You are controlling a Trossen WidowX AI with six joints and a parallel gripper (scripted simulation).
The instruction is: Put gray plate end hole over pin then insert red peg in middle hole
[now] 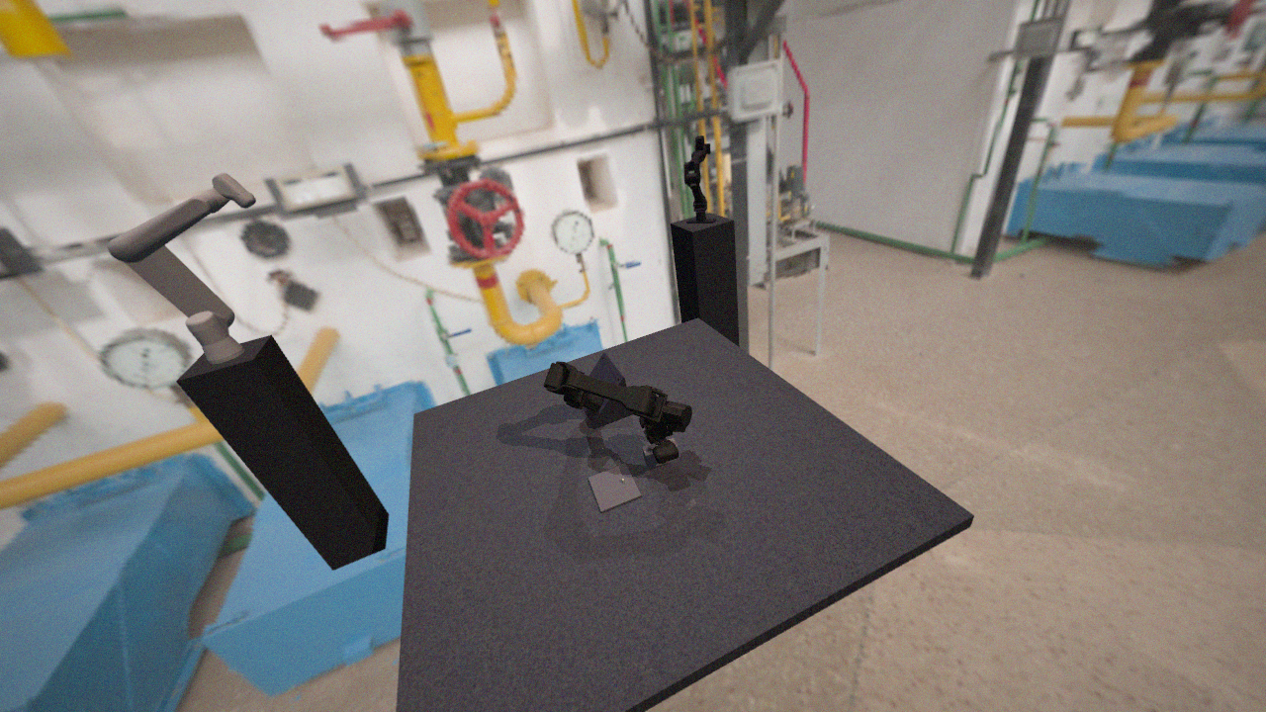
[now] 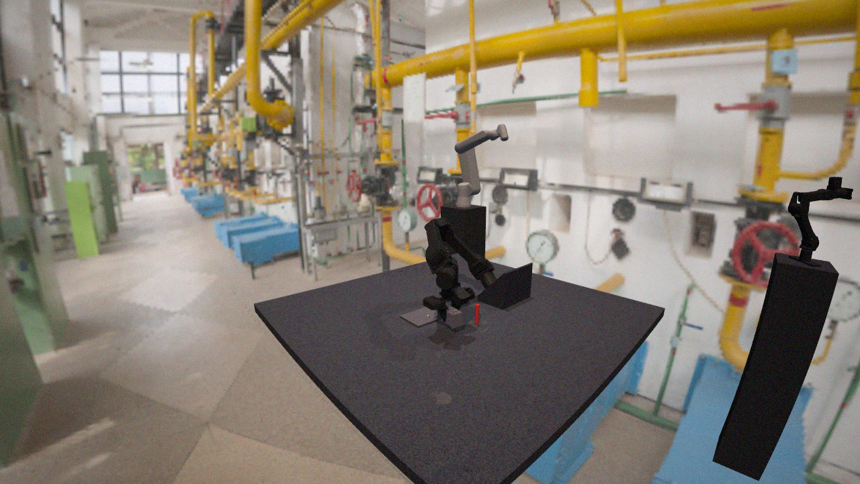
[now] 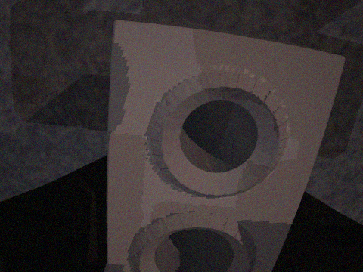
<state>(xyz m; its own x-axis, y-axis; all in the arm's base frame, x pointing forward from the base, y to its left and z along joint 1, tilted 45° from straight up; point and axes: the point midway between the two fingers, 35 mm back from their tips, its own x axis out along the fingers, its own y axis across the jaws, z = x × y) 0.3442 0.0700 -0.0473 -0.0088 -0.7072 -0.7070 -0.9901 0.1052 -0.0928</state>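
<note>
Now: gripper tip 10 mm past the gray base, 140 mm to the left of it and 40 mm above it. Also, from my gripper tip: gray plate: 30 mm above; red peg: 120 mm behind, 30 mm to the left, 10 mm below.
</note>
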